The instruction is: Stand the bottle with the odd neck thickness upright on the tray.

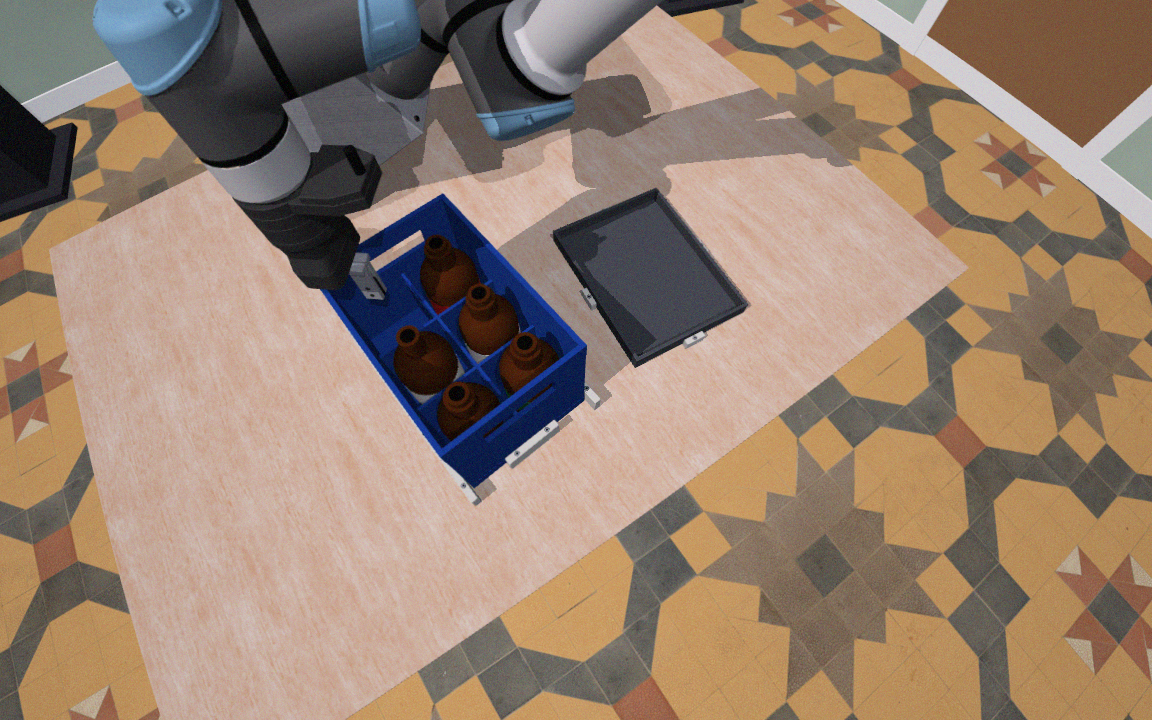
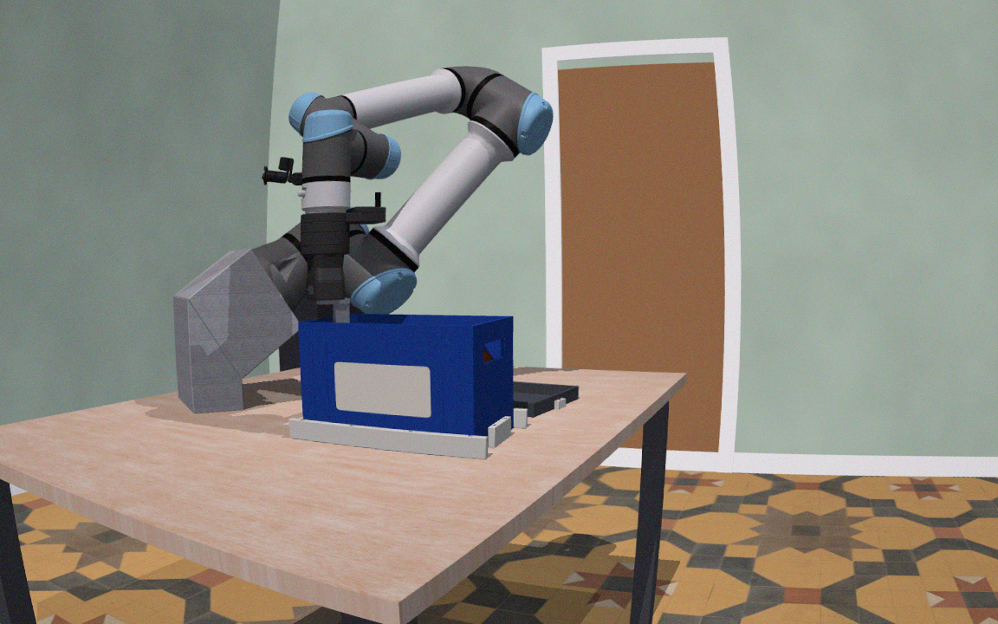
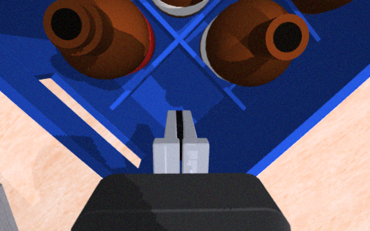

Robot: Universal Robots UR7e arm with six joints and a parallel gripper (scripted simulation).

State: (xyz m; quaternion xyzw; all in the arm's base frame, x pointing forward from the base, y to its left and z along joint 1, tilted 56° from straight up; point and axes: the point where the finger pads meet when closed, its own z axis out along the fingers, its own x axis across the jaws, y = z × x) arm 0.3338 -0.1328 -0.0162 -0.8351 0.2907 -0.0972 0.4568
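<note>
Right now my hand is 9 cm to the right of the glass bottle, 7 cm above it and 3 cm past it. From my hand the other things lie so: dark tray 36 cm to the left, 15 cm below, 1 cm ahead; then blue crate 8 cm below, 7 cm to the left, 7 cm ahead.
</note>
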